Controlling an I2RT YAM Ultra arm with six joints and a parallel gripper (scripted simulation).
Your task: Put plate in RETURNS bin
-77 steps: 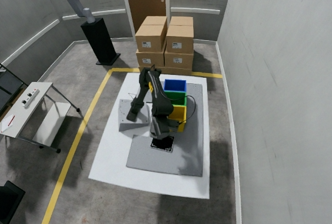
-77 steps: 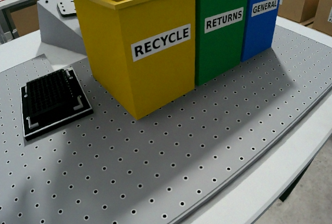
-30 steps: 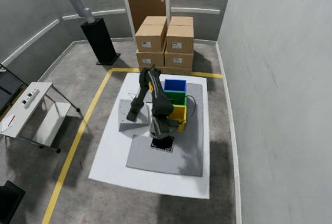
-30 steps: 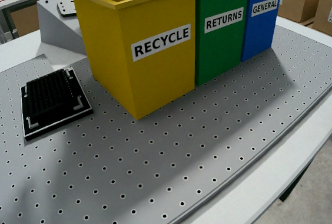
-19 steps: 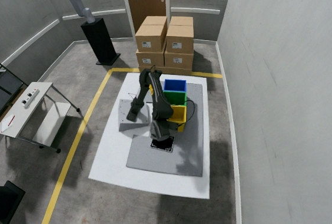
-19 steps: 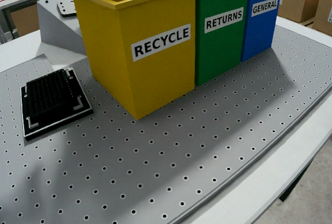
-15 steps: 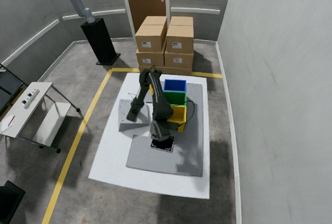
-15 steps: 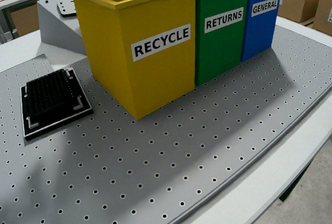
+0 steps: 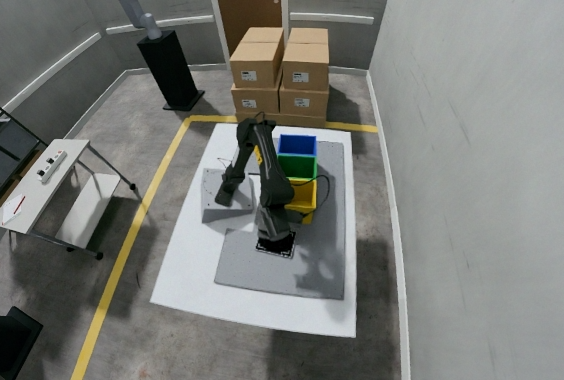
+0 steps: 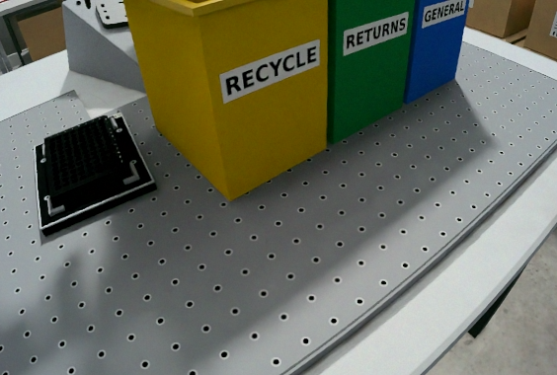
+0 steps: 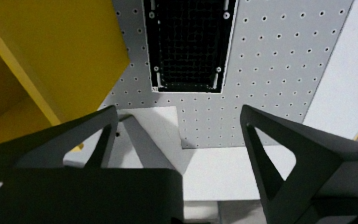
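Now: the black 96-well plate 150 mm below my hand and 10 mm to the right of it. Round my hand: green RETURNS bin: 290 mm to the left, 80 mm below, 30 mm ahead; then black plate nest N1: 170 mm below, 10 mm to the right; then yellow RECYCLE bin: 160 mm to the left, 80 mm below, 50 mm ahead.
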